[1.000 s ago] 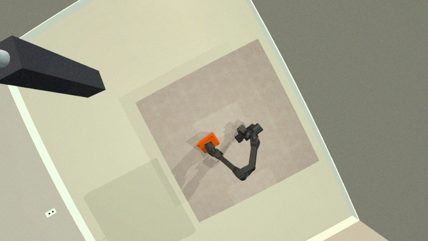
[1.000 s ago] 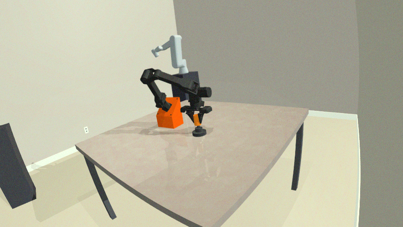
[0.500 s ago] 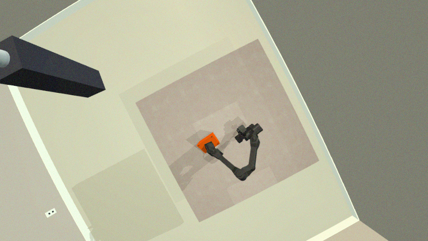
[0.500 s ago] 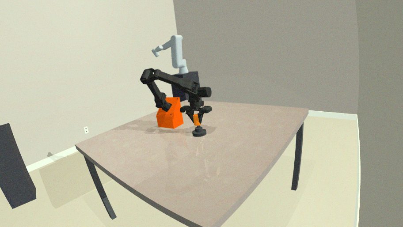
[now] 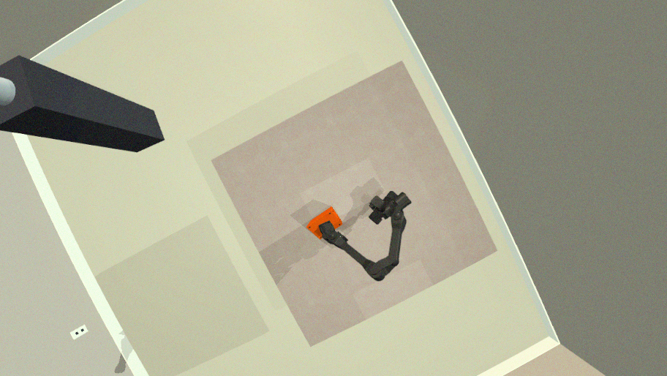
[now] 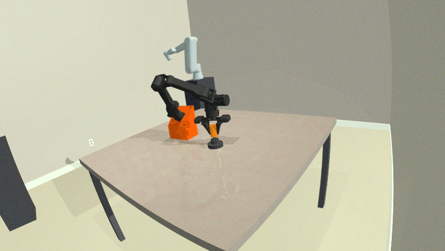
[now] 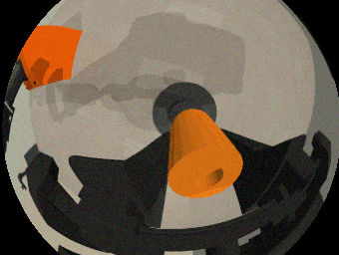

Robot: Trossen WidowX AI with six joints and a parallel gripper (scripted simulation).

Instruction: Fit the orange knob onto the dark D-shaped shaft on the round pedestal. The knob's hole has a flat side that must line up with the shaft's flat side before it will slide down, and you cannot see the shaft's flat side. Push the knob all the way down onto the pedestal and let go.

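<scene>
My gripper tip is 40 mm above the dark round pedestal. Round my gripper tip: orange knob (20 mm above).
</scene>
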